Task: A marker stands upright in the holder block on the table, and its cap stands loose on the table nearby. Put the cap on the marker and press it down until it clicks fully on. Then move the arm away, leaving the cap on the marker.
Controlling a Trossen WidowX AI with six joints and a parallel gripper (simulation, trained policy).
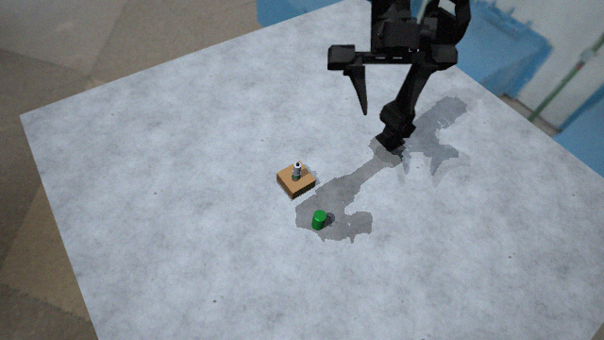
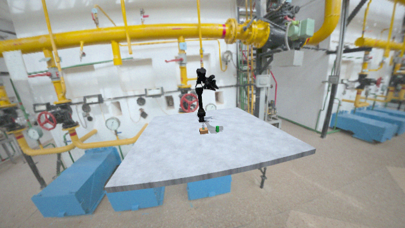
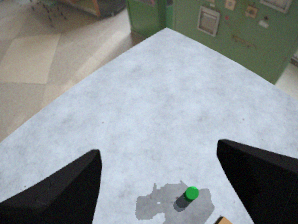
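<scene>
Now: the green cap 35 cm below my gripper tip, 6 cm ahead of it and 3 cm to the right of it. Also, from my gripper tip: holder block (36 cm below, 16 cm to the right, 4 cm ahead).
</scene>
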